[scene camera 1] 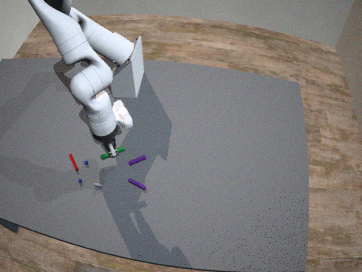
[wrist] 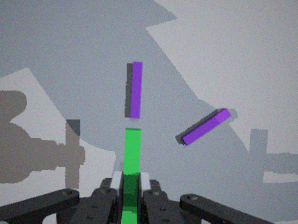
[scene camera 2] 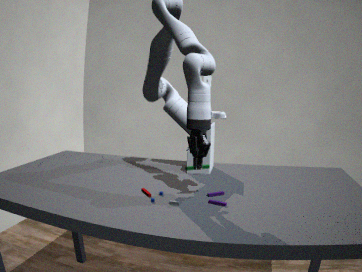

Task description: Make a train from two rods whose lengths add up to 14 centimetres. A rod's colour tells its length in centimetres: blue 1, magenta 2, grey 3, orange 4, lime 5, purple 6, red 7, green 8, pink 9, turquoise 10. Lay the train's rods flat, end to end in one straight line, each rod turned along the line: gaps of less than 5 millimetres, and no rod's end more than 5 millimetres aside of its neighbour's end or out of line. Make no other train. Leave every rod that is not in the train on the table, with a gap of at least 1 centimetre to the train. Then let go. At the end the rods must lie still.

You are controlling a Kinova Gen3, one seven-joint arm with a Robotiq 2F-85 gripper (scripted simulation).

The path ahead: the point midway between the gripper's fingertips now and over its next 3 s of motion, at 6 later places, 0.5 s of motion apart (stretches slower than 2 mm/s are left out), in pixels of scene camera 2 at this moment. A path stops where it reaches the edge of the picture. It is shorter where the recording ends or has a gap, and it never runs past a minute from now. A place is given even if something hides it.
My gripper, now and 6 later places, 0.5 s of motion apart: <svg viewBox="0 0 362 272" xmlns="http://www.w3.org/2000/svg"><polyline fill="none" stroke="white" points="197,168 198,170 198,183 197,193 196,195 196,197 195,190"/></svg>
